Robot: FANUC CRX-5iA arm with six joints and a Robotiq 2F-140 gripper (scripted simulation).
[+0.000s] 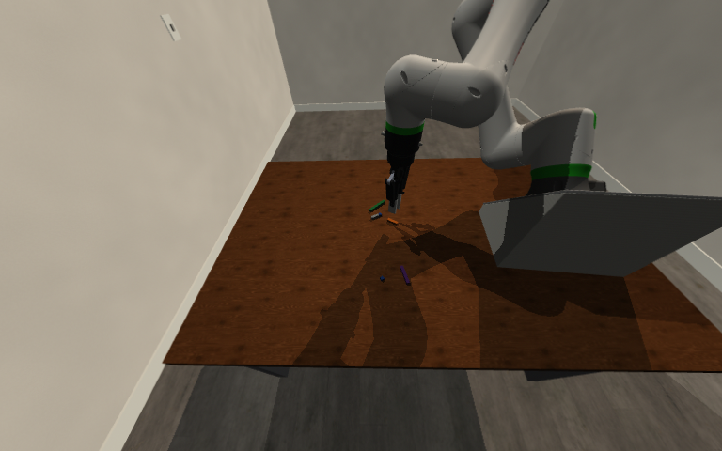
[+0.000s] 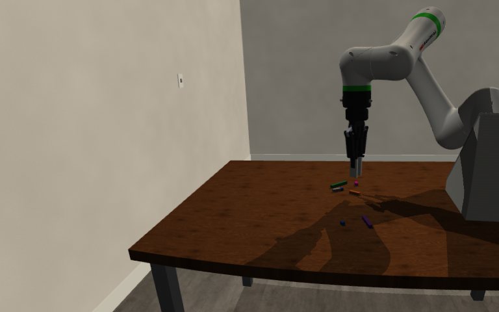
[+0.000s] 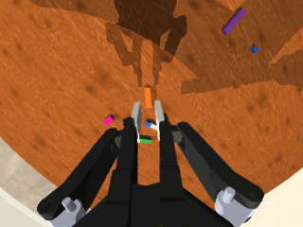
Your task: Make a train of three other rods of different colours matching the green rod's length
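My gripper is now 10 cm above the orange rod. Round my hand: green rod: 10 cm below, 9 cm to the right, 5 cm ahead; then magenta rod: 10 cm to the right, 10 cm below, 1 cm behind; then grey rod: 10 cm below, 6 cm ahead, 3 cm to the right.
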